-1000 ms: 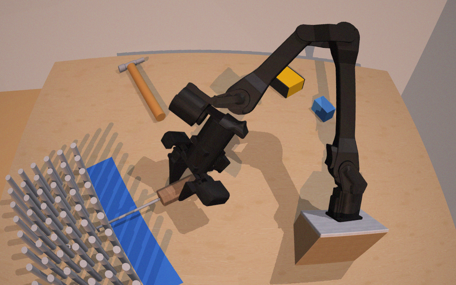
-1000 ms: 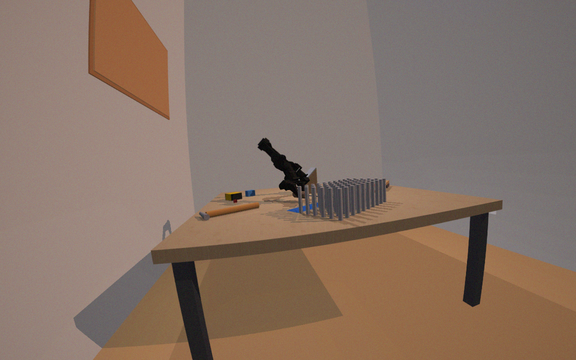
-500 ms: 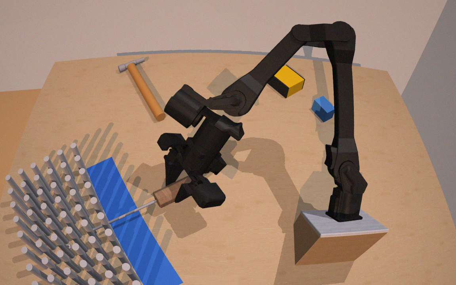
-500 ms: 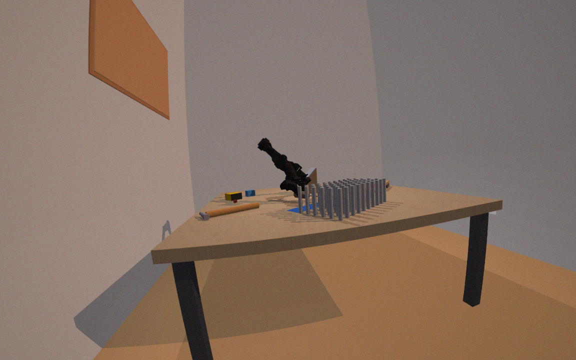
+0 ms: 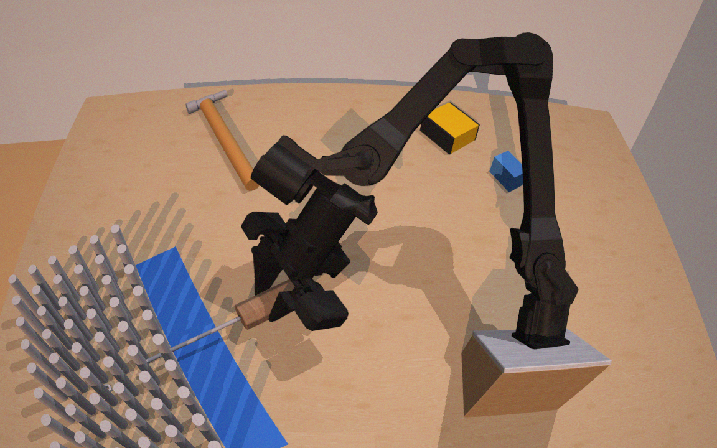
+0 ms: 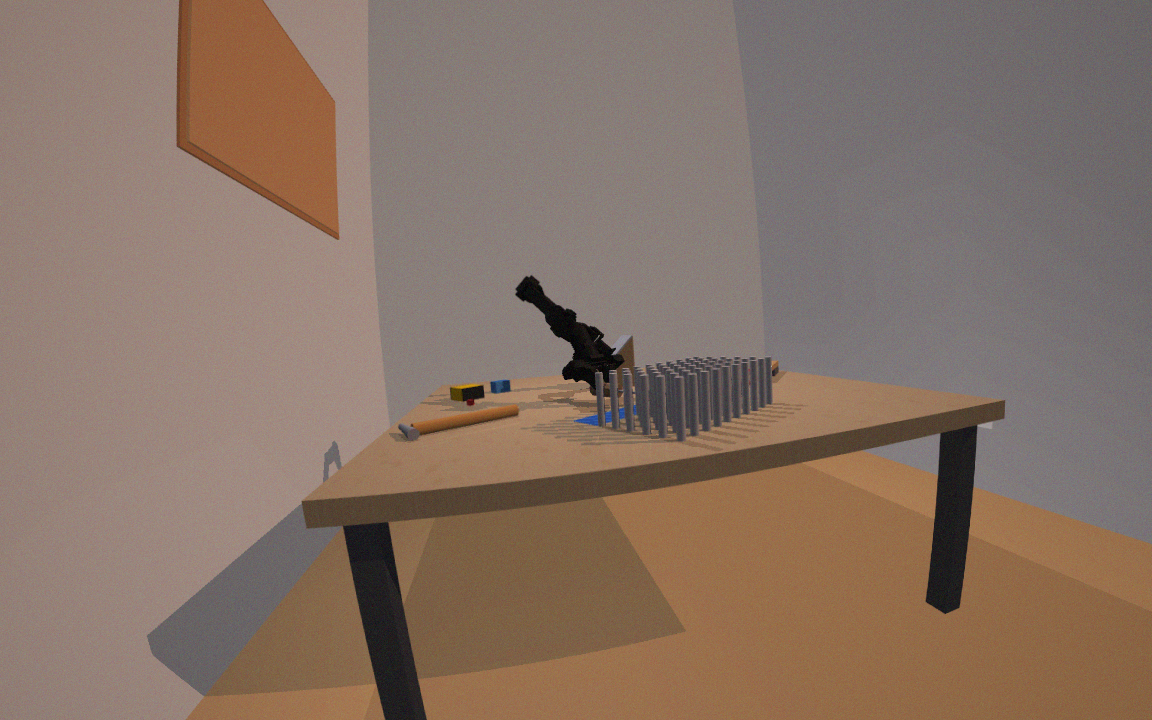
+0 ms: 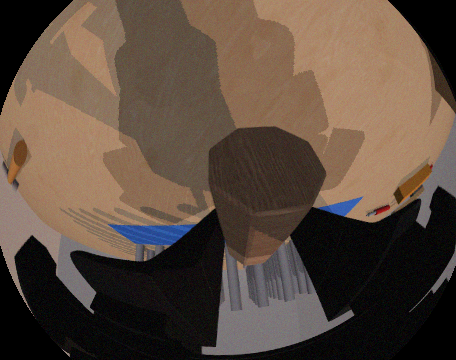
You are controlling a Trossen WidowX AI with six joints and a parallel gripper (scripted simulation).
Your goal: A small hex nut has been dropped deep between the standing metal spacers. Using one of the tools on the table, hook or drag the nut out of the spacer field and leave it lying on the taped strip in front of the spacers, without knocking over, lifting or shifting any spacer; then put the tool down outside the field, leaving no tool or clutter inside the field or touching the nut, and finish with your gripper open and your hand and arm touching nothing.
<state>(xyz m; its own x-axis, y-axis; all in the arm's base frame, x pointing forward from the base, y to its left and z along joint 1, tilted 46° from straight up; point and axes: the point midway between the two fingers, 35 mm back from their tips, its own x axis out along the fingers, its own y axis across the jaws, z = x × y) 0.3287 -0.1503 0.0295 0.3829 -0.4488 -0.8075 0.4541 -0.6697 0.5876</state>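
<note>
Now: the blue taped strip 10 cm ahead of my gripper tip, 5 cm to the left of it and 3 cm below it. Also, from my gripper tip: small red cube: 36 cm to the right, 21 cm behind, 2 cm below; blue block: 44 cm behind, 26 cm to the right, 1 cm below; small hex nut: 25 cm ahead, 13 cm to the left, 2 cm below.
</note>
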